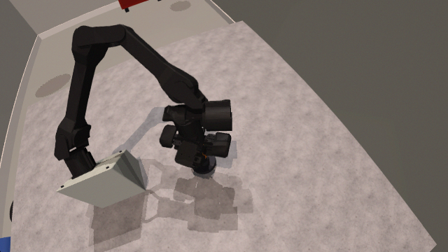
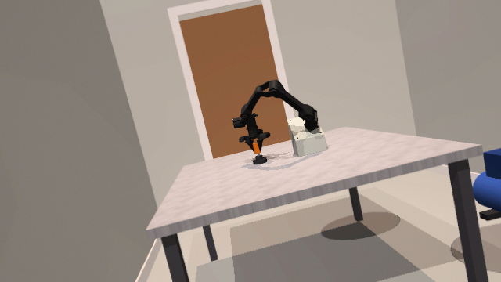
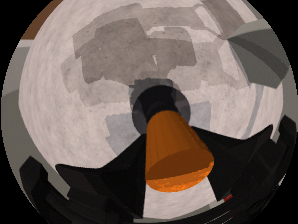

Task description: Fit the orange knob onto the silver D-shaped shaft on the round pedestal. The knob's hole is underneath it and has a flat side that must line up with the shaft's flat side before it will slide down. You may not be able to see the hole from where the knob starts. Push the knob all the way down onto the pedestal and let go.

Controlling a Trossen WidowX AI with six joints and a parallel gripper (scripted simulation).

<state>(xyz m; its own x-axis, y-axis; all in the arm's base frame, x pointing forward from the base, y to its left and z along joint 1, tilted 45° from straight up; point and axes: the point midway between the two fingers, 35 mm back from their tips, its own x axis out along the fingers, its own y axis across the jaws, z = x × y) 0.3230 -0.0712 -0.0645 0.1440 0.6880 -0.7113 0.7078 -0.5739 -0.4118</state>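
Right now my gripper tip is 30 mm below the orange knob. From my gripper tip the other things lie so: black round pedestal: 40 mm below.
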